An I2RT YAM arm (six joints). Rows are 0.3 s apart.
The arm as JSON. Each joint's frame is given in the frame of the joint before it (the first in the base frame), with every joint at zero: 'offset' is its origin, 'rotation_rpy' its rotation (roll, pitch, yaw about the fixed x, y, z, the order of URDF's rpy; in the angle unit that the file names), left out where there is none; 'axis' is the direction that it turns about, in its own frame. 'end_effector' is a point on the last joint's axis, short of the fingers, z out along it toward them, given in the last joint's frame.
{
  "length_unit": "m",
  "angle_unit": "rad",
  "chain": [
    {
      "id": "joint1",
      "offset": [
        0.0,
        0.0,
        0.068
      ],
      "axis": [
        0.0,
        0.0,
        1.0
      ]
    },
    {
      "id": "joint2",
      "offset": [
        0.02,
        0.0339,
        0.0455
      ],
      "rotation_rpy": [
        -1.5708,
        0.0,
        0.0
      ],
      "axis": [
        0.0,
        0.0,
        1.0
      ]
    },
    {
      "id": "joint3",
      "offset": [
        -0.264,
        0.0,
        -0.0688
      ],
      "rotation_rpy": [
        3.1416,
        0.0,
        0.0
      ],
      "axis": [
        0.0,
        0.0,
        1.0
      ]
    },
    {
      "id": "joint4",
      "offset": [
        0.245,
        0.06,
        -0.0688
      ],
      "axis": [
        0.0,
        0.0,
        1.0
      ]
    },
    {
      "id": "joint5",
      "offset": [
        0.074,
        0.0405,
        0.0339
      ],
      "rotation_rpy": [
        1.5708,
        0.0,
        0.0
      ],
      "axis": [
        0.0,
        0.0,
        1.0
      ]
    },
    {
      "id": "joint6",
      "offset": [
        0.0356,
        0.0,
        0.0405
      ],
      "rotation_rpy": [
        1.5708,
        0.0,
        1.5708
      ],
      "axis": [
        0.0,
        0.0,
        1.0
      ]
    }
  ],
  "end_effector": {
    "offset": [
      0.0,
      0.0,
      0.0
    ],
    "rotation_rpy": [
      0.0,
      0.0,
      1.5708
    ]
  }
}
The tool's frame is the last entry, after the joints.
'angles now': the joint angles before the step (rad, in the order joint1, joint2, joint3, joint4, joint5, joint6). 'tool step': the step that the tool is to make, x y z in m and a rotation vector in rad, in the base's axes. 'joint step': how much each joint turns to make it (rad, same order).
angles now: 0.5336, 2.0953, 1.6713, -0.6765, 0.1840, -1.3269
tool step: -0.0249, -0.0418, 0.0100, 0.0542, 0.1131, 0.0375
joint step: -0.0691, -0.1457, -0.1584, -0.0546, -0.1373, -0.0538
